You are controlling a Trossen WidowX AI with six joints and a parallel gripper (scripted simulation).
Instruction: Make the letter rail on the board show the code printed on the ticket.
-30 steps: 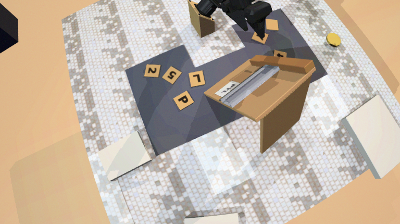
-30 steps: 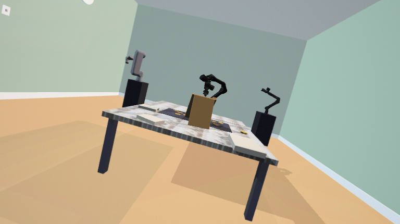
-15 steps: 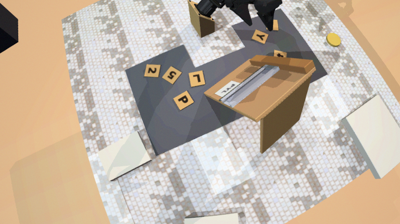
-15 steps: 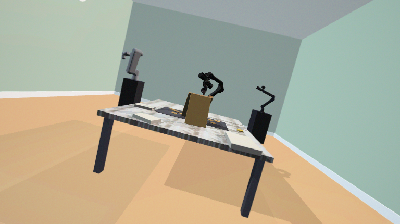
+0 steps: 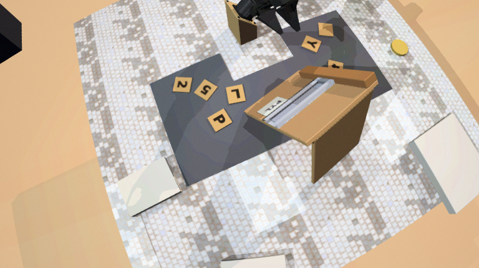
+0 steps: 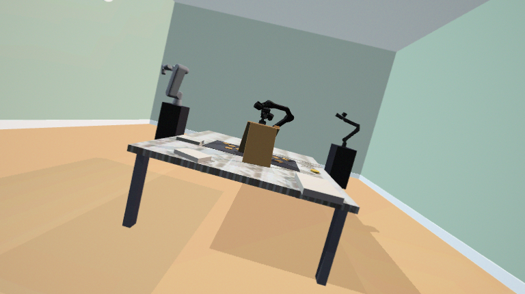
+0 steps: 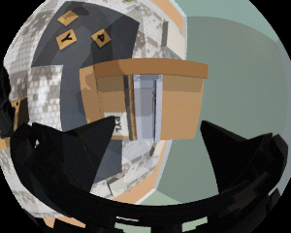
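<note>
Right now the P tile is 28 cm below my gripper tip, 24 cm to the right of it and 3 cm ahead of it. The rest, counted from my gripper tip: white ticket: 19 cm below, 9 cm ahead, 8 cm to the right; then L tile: 28 cm below, 15 cm to the right, 3 cm behind; then dark mat: 28 cm below, 4 cm behind, 2 cm to the right.
</note>
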